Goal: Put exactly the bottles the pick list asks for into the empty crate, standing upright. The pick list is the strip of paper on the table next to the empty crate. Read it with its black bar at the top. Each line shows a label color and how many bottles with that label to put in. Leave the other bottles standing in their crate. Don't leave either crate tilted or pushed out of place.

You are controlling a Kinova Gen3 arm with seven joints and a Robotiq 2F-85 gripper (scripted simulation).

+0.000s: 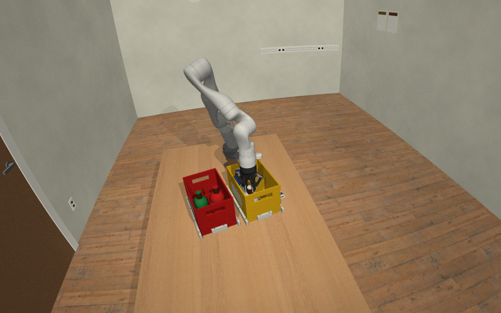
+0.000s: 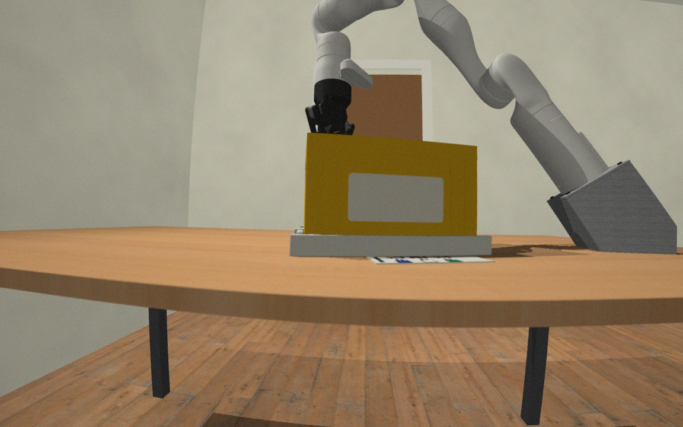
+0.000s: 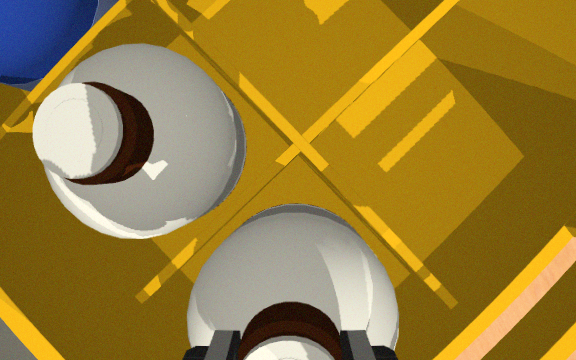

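My hand is 90 mm past the yellow crate, 40 mm to the right of it and 90 mm above it. From my hand the other things lie so: red bottle: 80 mm behind, 160 mm to the right, 90 mm below; then red crate: 80 mm behind, 200 mm to the right, 90 mm below; then blue bottle: 170 mm behind, 20 mm to the right, 90 mm below.
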